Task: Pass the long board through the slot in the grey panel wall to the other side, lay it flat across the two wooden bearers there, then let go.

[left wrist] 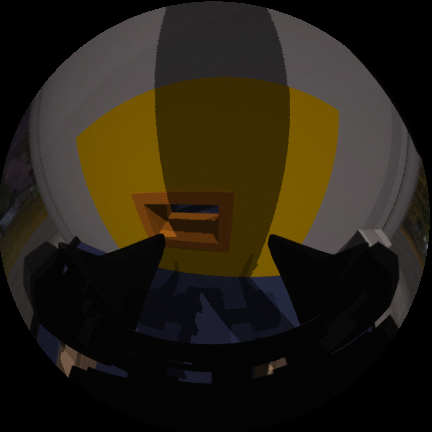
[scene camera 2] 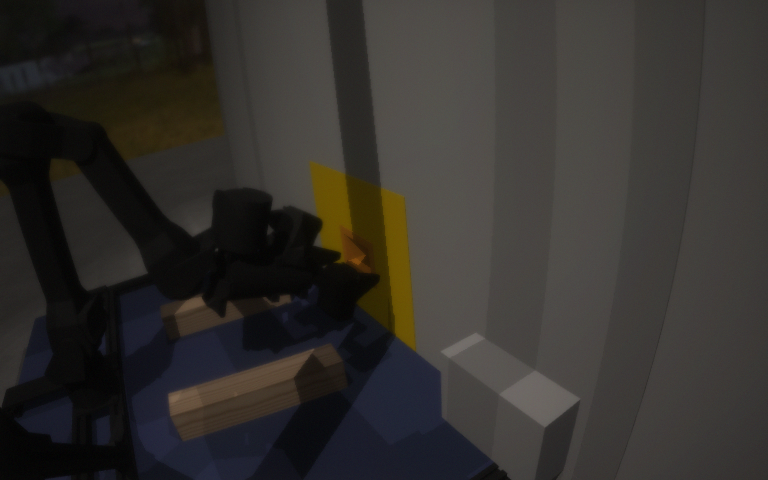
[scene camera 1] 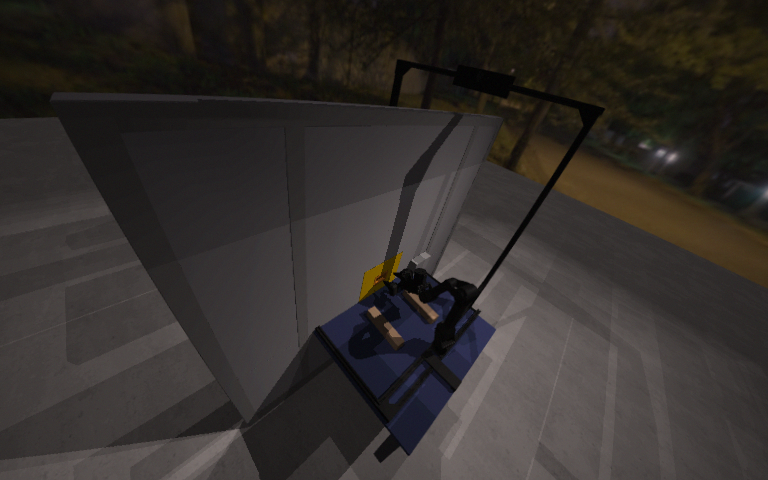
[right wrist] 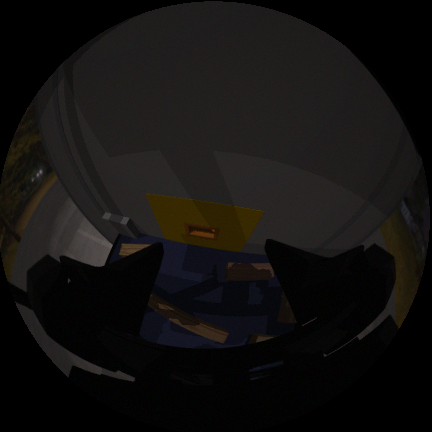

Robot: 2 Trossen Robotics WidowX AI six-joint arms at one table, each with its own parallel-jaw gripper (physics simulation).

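Places are measured from the left arm's base along level axes (x ahead, y left, z up), in centimetres.
Pixels of known places: left gripper, fingertip midpoint: [left wrist: 217, 240] [scene camera 2: 358, 266] [scene camera 1: 388, 277]; right gripper, fingertip midpoint: [right wrist: 214, 246]; left arm's base, origin of the base link: [scene camera 2: 97, 397] [scene camera 1: 439, 348].
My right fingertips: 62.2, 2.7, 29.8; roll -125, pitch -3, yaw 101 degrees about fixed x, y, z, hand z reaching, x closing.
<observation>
Ahead of a thing's pixels: the offset from my right fingertips to its top centre, as dx, dy, dz.
The grey panel wall [scene camera 1: 345, 186] [scene camera 2: 447, 141] [left wrist: 320, 65] [right wrist: 150, 100] has an orange-framed slot [left wrist: 226, 220] [right wrist: 216, 233] in a yellow patch; no board shows in it. My left gripper [scene camera 1: 391, 280] [scene camera 2: 359, 267] [left wrist: 217, 240] is open and empty, close before the slot. Two wooden bearers @(-38.4, +10.2, -27.3) [scene camera 1: 385, 328] @(-40.8, -14.6, -27.3) [scene camera 1: 420, 307] [scene camera 2: 257, 393] [scene camera 2: 186, 318] lie apart on the blue table, with no board on them. My right gripper [right wrist: 214, 246] is open and empty, facing the wall's other side. A long wooden piece @(+10.1, -8.6, -25.4) [right wrist: 192, 321], apparently the board, lies diagonally on the table below its fingers, partly hidden.
In the right wrist view, wooden blocks @(-6.1, +12.9, -26.7) [right wrist: 250, 271] @(-5.3, -25.8, -27.3) [right wrist: 134, 249] lie near the wall, with more wood partly hidden by the right finger. A pale grey block [scene camera 1: 419, 260] [scene camera 2: 509, 390] [right wrist: 116, 218] stands against the wall at the table's edge. A black frame [scene camera 1: 529, 226] rises behind the left arm.
</observation>
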